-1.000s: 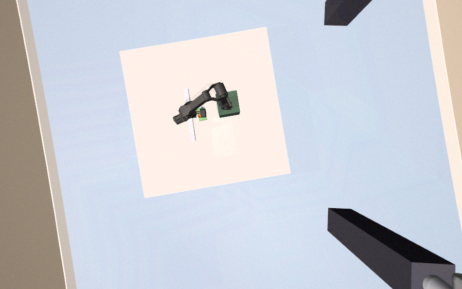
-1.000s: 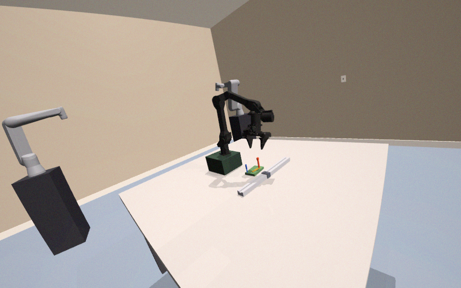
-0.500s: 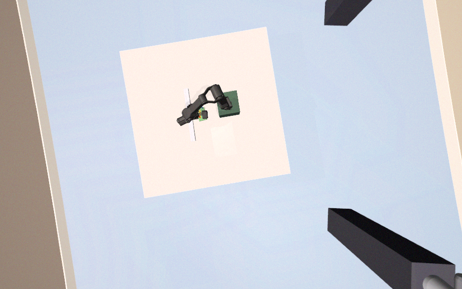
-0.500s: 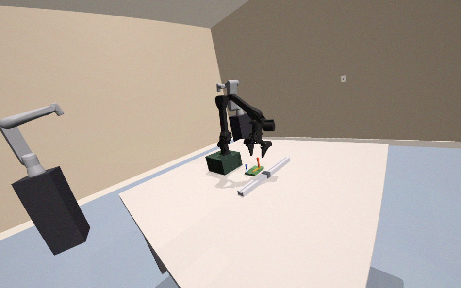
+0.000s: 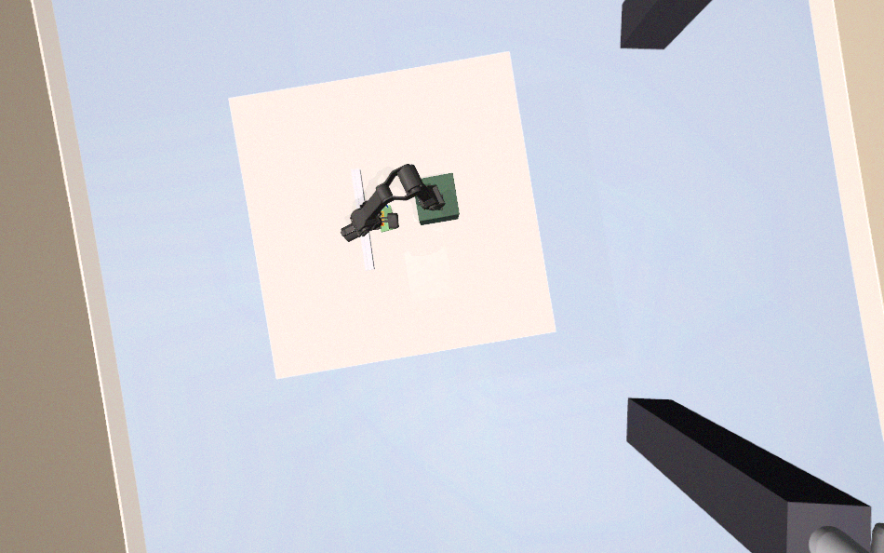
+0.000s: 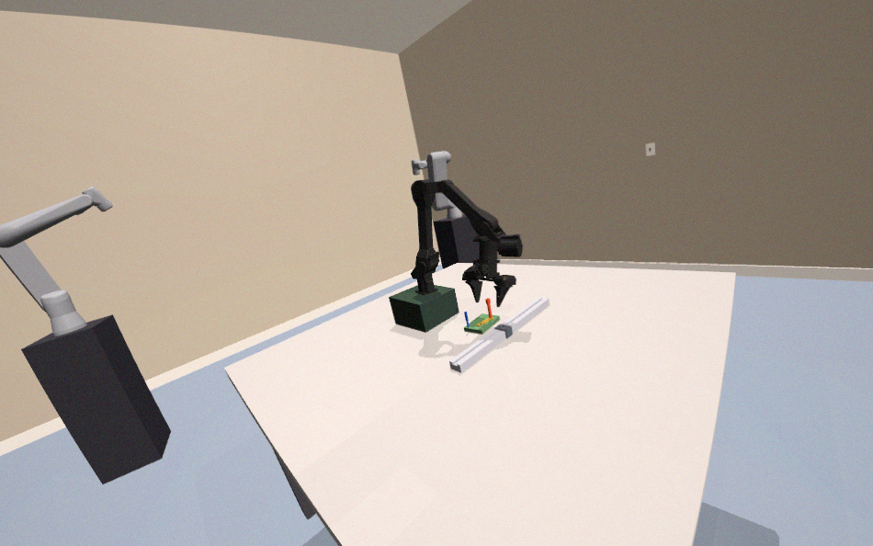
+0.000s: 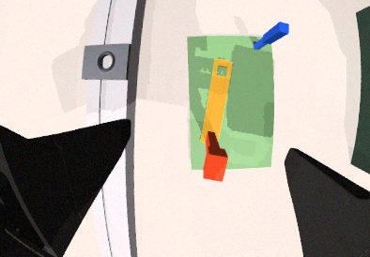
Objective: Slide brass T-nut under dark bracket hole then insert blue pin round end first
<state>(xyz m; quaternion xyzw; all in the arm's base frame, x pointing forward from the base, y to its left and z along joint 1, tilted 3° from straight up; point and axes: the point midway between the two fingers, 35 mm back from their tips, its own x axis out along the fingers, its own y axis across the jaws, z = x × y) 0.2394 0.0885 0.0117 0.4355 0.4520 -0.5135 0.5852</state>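
Right now my gripper tip is 20 mm to the left of the brass T-nut and 20 mm above it. Round my gripper tip: aluminum rail 90 mm ahead, 50 mm below, 30 mm to the right; blue pin 70 mm to the right, 40 mm below, 20 mm behind; green tray 60 mm below, 50 mm to the right, 20 mm behind.
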